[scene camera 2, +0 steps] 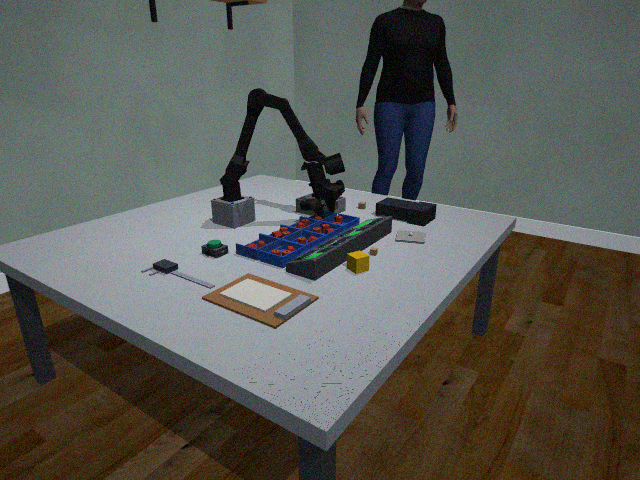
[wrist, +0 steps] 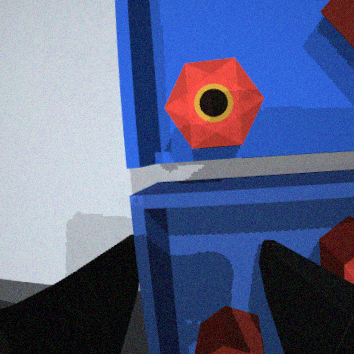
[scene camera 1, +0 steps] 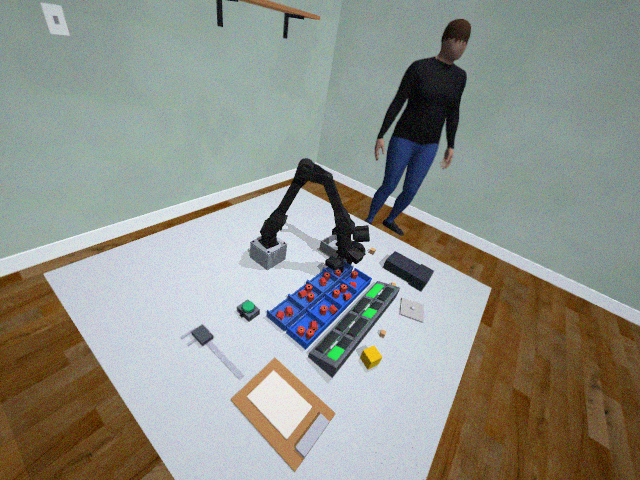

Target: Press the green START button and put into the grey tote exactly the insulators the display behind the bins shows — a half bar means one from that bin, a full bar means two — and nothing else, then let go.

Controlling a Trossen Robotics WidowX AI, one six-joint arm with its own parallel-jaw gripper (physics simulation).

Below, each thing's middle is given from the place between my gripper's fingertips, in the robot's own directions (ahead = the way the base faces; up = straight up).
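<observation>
The black box (scene camera 2: 421, 213) is 20 mm higher than my hand, and I see that it is also 170 mm ahead of my hand and 240 mm to the left of it.
</observation>
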